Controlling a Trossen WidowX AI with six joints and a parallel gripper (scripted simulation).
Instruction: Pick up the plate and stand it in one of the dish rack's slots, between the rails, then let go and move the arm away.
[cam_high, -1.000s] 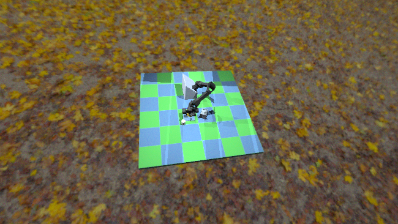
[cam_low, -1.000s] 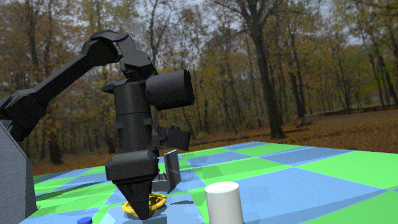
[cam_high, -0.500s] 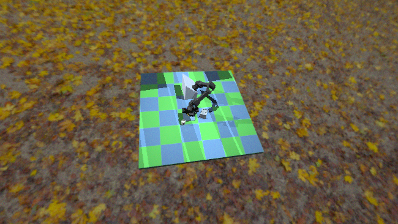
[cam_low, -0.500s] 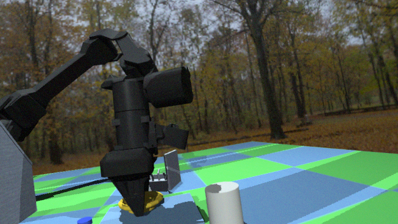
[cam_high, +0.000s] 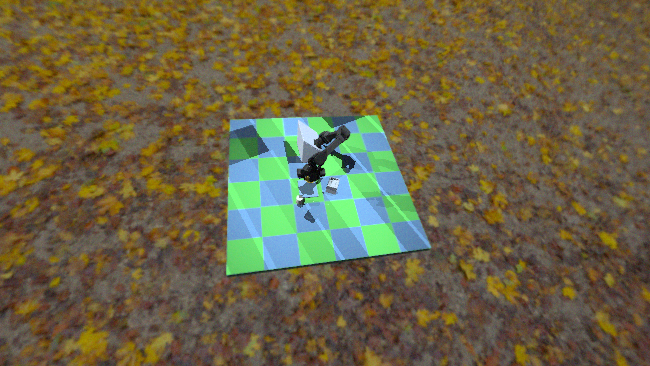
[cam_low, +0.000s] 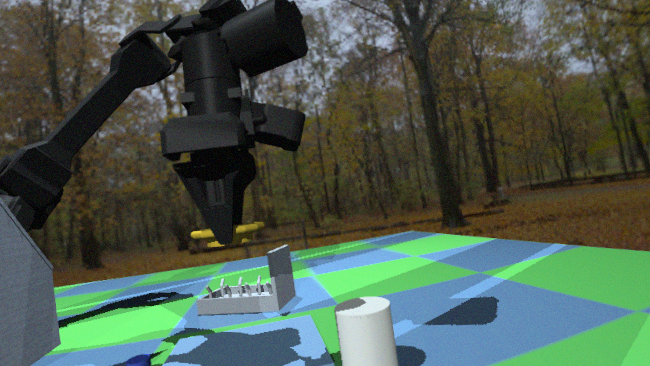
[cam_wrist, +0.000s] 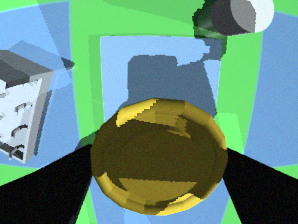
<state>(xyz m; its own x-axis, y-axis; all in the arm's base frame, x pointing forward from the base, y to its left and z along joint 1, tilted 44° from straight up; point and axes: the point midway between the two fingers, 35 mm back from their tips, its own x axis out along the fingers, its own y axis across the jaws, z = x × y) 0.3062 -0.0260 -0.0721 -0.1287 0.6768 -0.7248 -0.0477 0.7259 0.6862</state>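
My gripper tip is now 17 cm to the right of the dish rack, 9 cm above it and 2 cm past it. From my gripper tip the other things lie so: white cylinder: 11 cm ahead, 9 cm below, 8 cm to the right; yellow plate: 1 cm above; blue spoon: 11 cm below, 10 cm behind, 2 cm to the right.
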